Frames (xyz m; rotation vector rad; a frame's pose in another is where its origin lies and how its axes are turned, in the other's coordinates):
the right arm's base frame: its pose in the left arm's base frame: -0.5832 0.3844 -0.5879 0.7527 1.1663 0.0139
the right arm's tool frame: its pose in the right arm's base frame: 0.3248 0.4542 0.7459 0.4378 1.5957 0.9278
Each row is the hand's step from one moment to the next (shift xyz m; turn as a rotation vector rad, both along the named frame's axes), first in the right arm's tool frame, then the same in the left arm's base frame.
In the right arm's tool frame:
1: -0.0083 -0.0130 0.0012 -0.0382 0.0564 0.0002
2: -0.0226 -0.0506 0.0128 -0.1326 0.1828 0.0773
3: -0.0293 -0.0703 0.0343 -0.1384 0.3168 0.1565
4: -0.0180 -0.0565 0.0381 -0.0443 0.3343 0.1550
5: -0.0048 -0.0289 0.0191 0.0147 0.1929 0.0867
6: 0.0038 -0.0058 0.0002 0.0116 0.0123 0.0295
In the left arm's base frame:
1: -0.0062 -0.0057 -0.0130 0.0580 -0.0309 0.0178
2: -0.0237 -0.0094 -0.0509 0.2308 -0.0603 0.0072
3: -0.0252 -0.0013 -0.0796 0.3767 -0.0184 0.0425
4: -0.0170 0.0098 -0.0677 0.3533 0.0549 0.0994
5: -0.0106 0.0083 -0.0323 0.1871 0.0619 0.0782
6: -0.0058 0.0032 -0.0020 0.0202 0.0270 -0.0044

